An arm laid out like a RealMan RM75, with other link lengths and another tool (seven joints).
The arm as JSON. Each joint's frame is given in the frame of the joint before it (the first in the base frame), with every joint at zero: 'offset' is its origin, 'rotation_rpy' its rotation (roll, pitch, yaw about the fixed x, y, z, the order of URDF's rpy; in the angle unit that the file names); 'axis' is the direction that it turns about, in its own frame. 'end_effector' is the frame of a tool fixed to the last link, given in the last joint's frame.
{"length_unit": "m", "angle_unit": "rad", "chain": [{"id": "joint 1", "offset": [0.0, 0.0, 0.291], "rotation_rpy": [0.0, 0.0, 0.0], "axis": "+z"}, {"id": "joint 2", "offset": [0.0, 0.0, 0.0], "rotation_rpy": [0.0, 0.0, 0.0], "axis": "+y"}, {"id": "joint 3", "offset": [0.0, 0.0, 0.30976], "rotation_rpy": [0.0, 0.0, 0.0], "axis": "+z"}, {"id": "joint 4", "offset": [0.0, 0.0, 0.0], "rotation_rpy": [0.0, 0.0, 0.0], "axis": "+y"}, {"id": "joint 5", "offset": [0.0, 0.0, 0.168], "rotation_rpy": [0.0, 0.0, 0.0], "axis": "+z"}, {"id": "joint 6", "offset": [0.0, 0.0, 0.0], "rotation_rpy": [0.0, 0.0, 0.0], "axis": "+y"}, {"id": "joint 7", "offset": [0.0, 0.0, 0.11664], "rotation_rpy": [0.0, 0.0, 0.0], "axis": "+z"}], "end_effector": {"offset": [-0.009, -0.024, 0.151], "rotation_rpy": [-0.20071, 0.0, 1.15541]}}
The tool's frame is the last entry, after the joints.
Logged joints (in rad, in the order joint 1, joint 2, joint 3, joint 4, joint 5, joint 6, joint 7), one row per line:
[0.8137, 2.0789, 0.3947, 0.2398, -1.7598, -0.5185, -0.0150]
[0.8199, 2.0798, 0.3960, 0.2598, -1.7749, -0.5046, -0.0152]
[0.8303, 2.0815, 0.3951, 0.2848, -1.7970, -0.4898, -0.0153]
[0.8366, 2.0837, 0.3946, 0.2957, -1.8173, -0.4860, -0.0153]
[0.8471, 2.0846, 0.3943, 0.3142, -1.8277, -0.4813, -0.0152]
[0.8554, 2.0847, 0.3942, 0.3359, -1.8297, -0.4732, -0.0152]
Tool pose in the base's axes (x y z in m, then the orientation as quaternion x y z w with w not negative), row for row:
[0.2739, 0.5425, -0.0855, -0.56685, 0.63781, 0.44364, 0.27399]
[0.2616, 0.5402, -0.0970, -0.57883, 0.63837, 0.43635, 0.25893]
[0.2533, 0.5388, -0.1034, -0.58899, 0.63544, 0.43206, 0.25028]
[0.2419, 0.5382, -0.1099, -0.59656, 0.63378, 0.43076, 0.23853]
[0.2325, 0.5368, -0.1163, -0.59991, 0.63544, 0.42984, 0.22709]
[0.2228, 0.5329, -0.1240, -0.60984, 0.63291, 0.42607, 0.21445]
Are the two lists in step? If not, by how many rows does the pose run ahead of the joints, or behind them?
The pose runs 1 row ahead of the joints: the pose in row i belongs to the joints in row i + 1.
